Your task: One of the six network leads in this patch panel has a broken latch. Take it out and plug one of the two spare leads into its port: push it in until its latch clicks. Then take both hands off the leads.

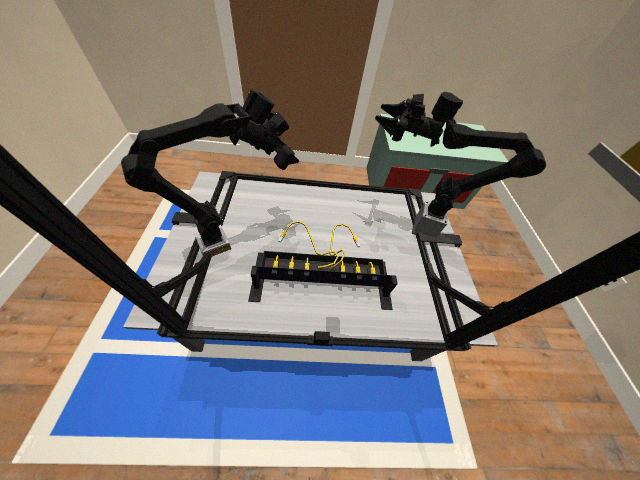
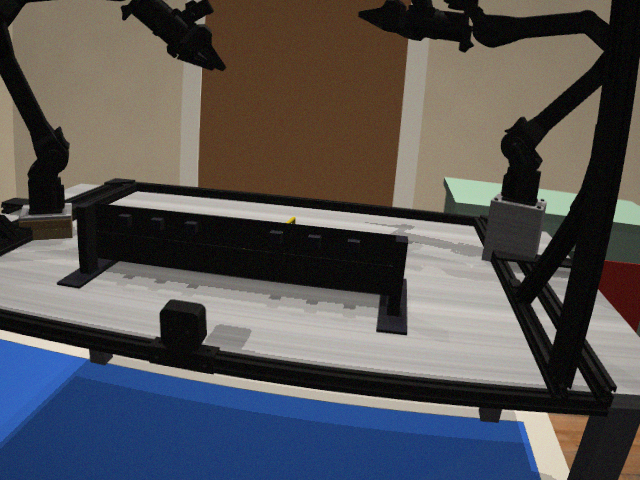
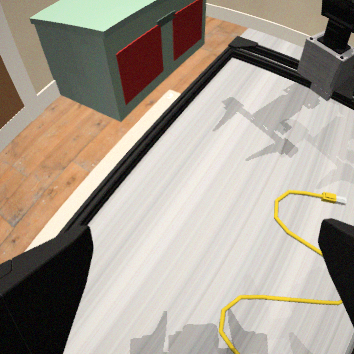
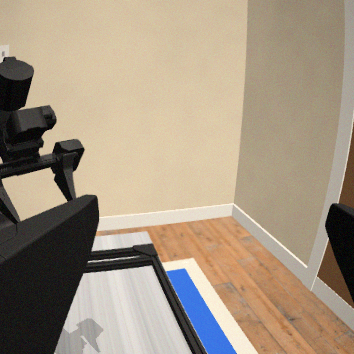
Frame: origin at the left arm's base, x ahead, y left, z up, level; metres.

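Seen in the pictures: left gripper, fingertip midpoint: (image 2: pixel 218 69) (image 3: pixel 209 236); right gripper, fingertip midpoint: (image 1: pixel 378 111) (image 2: pixel 367 17) (image 4: pixel 219 212); left arm's base, link origin: (image 1: pixel 211 237) (image 2: pixel 46 210); right arm's base, link origin: (image 1: pixel 436 212) (image 2: pixel 520 200) (image 3: pixel 333 43).
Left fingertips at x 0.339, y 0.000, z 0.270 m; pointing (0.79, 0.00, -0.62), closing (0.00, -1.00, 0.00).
Note:
Pixels of each thing's middle, then the offset from my left fingertips to it. "pt": a spot on its surface instead. Level surfaces: height alone.
- black patch panel, body centre: (image 2: pixel 237 249) (image 1: pixel 323 273) 0.046 m back, 0.335 m right, 0.260 m down
- left spare lead, surface spot: (image 3: pixel 280 299) pt 0.016 m ahead, 0.128 m right, 0.308 m down
- right spare lead, surface spot: (image 3: pixel 328 197) pt 0.175 m ahead, 0.241 m right, 0.304 m down
- white table, surface height: 0.314 m down
- small black box, surface spot: (image 2: pixel 183 322) (image 1: pixel 323 340) pt 0.165 m back, 0.527 m right, 0.273 m down
The black patch panel (image 1: pixel 323 276) (image 2: pixel 232 258) stands across the table. Three yellow leads sit in it at the left, such as one lead (image 1: pixel 291 264), and three at the right, such as another lead (image 1: pixel 357 268). No broken latch can be made out. Two spare leads lie behind the panel: the left spare lead (image 1: pixel 300 223) (image 3: pixel 280 299) and the right spare lead (image 1: pixel 339 225) (image 3: pixel 328 197), their plugs free on the table. My left gripper (image 1: pixel 289 158) (image 2: pixel 217 64) (image 3: pixel 209 236) is open and empty, high above the table. My right gripper (image 1: pixel 381 112) (image 4: pixel 219 212) is open and empty, raised at the back right.
A black frame (image 1: pixel 320 184) (image 3: pixel 165 125) edges the white table (image 1: pixel 222 310) (image 2: pixel 289 335), with slanting posts (image 1: pixel 87 248) (image 2: pixel 589 206) at its sides. A small black box (image 1: pixel 322 337) (image 2: pixel 183 322) sits on the front rail. A green cabinet (image 1: pixel 413 155) (image 3: pixel 82 65) stands behind.

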